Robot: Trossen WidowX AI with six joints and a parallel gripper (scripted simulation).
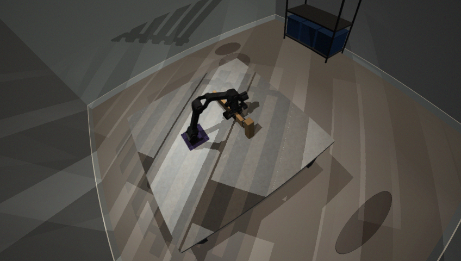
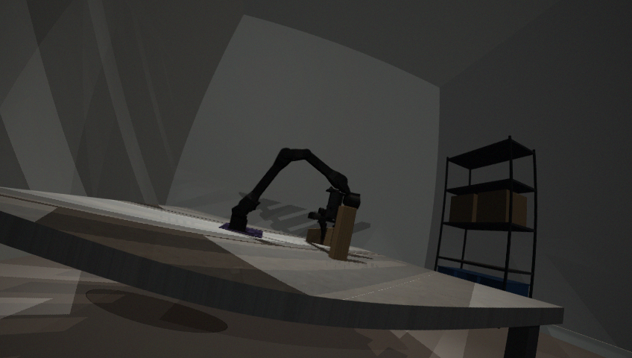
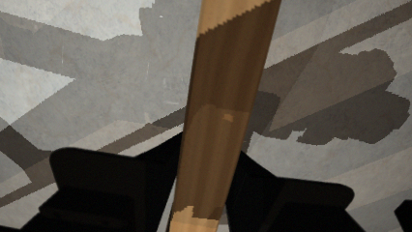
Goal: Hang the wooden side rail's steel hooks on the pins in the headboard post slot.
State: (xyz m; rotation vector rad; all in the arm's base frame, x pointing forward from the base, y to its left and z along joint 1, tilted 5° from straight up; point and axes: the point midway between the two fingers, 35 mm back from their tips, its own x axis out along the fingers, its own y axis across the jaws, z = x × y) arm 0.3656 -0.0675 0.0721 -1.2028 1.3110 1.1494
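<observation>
Right now the wooden headboard post is 10 mm behind my gripper tip, 170 mm to the right of it and 40 mm above it.
</observation>
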